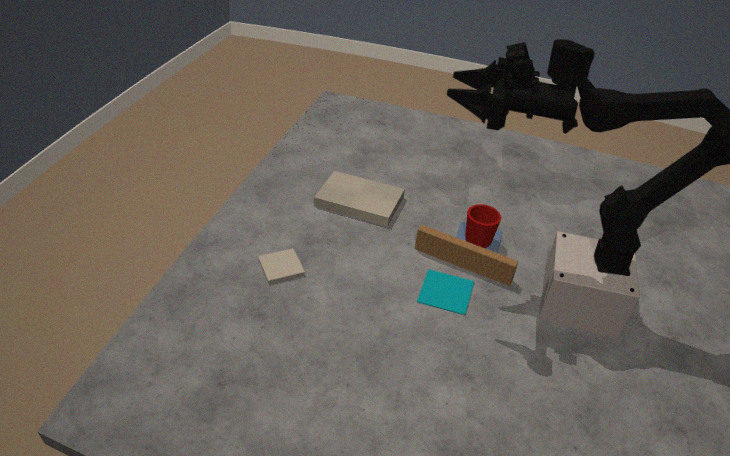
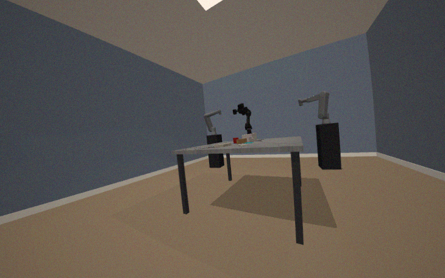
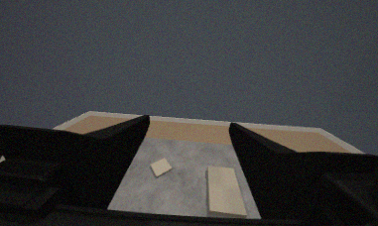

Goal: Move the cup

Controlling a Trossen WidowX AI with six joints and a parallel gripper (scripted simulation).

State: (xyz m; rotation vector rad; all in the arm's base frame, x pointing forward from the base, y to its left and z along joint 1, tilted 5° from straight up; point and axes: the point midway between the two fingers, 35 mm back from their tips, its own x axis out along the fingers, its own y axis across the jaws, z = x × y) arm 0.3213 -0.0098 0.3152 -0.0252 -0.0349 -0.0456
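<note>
My gripper tip is now 37 cm above the red cup, 11 cm past it and 10 cm to the left of it. Round my gripper tip: cyan pad (41 cm below, 8 cm to the left, 6 cm behind); large beige slab (39 cm below, 17 cm ahead, 16 cm to the right); light blue pad (41 cm below, 11 cm behind, 10 cm to the right).
</note>
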